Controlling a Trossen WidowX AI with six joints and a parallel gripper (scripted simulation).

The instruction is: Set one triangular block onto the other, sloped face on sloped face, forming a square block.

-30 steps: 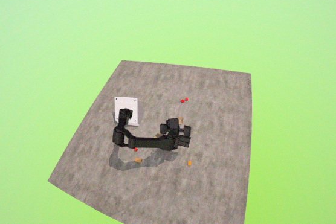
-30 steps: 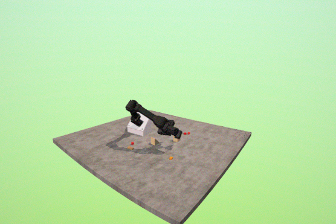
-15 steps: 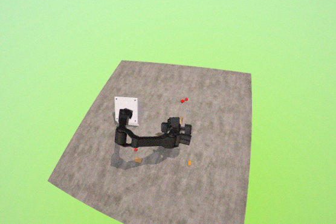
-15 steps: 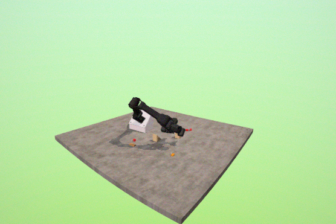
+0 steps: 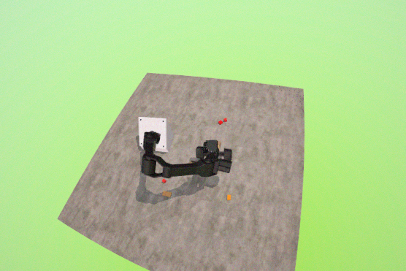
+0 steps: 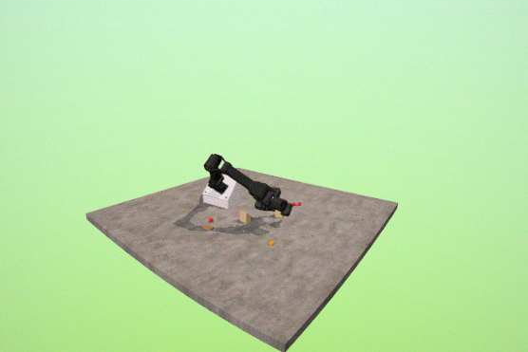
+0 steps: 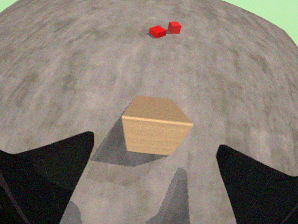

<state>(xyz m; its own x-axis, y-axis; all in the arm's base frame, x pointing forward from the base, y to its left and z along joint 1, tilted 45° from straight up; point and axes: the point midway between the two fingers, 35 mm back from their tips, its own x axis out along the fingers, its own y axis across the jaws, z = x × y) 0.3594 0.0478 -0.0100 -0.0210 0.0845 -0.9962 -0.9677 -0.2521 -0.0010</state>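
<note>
Now: the tan triangular block 1 cm behind my gripper tip, 2 cm to the left of it and 2 cm below it. From my gripper tip the other things lie so: orange piece 15 cm ahead, 24 cm to the right, 3 cm below.
</note>
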